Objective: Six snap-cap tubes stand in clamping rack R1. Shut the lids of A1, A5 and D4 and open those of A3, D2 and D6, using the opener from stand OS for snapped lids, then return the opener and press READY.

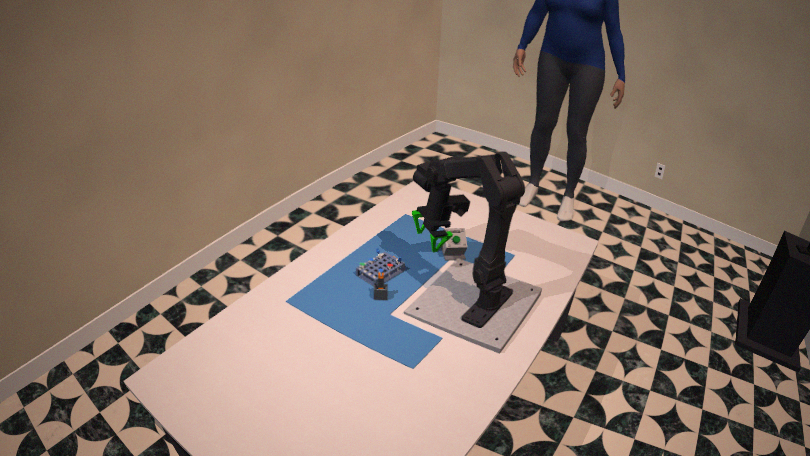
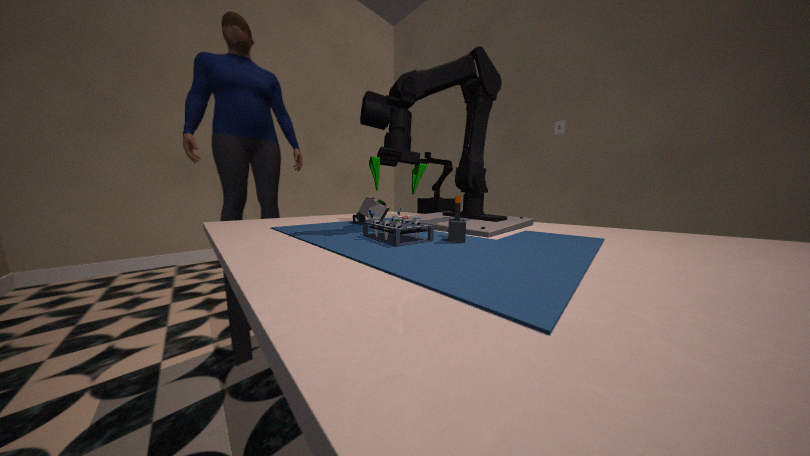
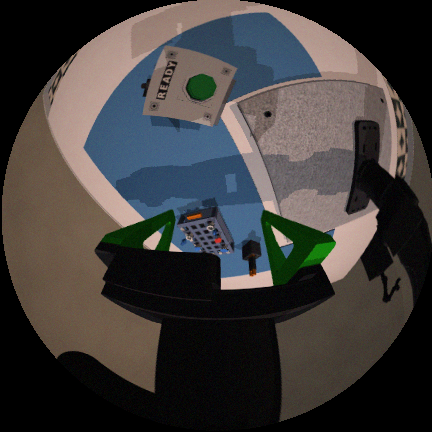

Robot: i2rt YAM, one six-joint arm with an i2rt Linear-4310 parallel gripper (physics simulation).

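Note:
Clamping rack R1 stands on the blue mat, holding small tubes with coloured parts. Some blue lids stick up; individual lid states are too small to tell. The opener, dark with an orange top, stands upright in stand OS beside the rack. The grey READY box carries a green button. My gripper is open and empty, pointing down, high above the mat between the rack and READY box.
The blue mat lies on the pale table. The arm's grey base plate adjoins it. A person stands beyond the table. A black pedestal stands farther off.

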